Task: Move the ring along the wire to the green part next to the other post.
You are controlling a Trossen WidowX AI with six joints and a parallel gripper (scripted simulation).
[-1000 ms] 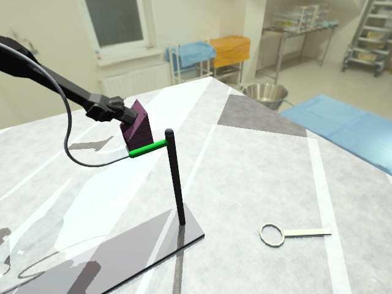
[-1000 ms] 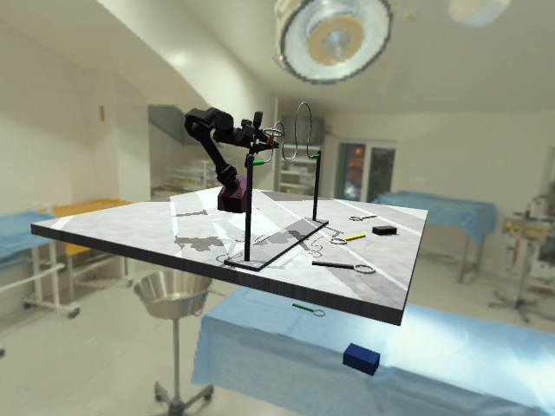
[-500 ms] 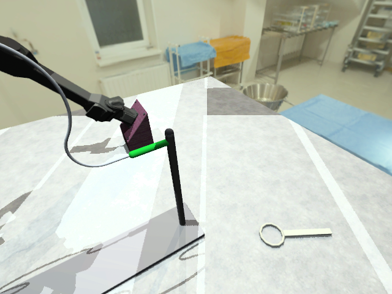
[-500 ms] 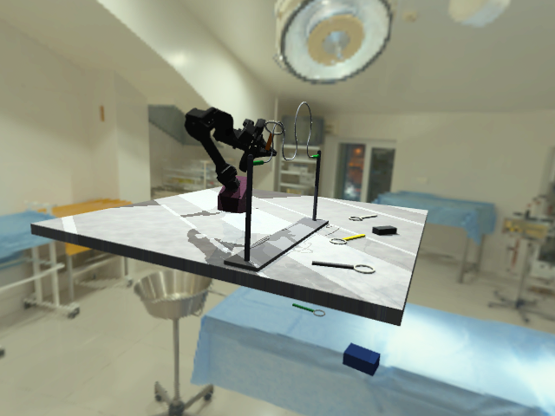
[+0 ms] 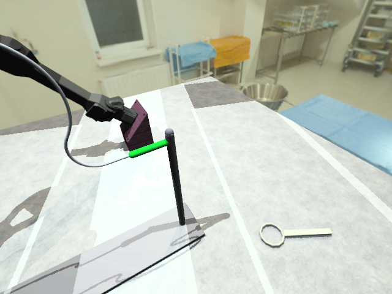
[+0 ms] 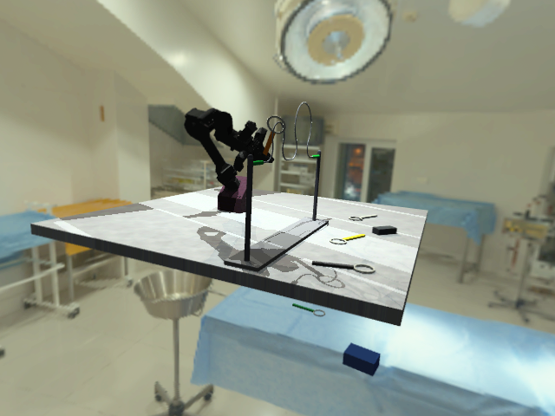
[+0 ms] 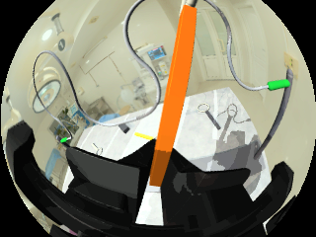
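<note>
The ring with orange handle is 1 cm ahead of my gripper tip, 5 cm to the right of it and 8 cm above it. The rest, counted from my gripper tip: black block: 35 cm ahead, 35 cm to the left, 27 cm below.
</note>
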